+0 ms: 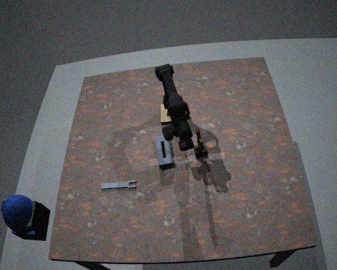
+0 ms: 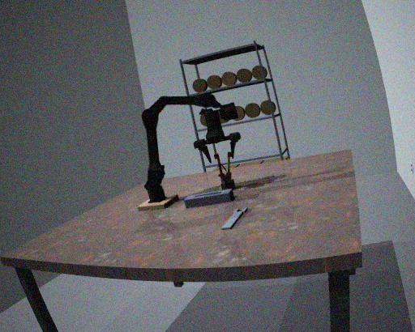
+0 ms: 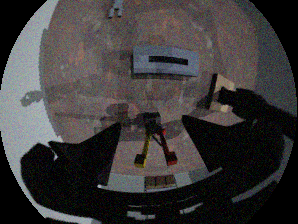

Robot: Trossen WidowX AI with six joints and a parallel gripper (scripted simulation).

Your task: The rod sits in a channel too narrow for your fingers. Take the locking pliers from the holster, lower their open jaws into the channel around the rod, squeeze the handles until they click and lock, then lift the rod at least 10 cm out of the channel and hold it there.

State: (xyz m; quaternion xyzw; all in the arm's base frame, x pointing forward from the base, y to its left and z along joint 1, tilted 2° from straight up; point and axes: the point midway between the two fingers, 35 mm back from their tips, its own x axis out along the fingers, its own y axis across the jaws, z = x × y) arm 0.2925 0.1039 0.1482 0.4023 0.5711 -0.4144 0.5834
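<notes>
Right now my gripper tip is 30 mm past the small dark holster, 70 mm to the right of it and 130 mm above it. From my gripper tip the other things lie so: flat grey forked bar (180 mm ahead, 310 mm to the right, 130 mm below); then grey channel block (30 mm behind, 120 mm to the right, 120 mm below).
</notes>
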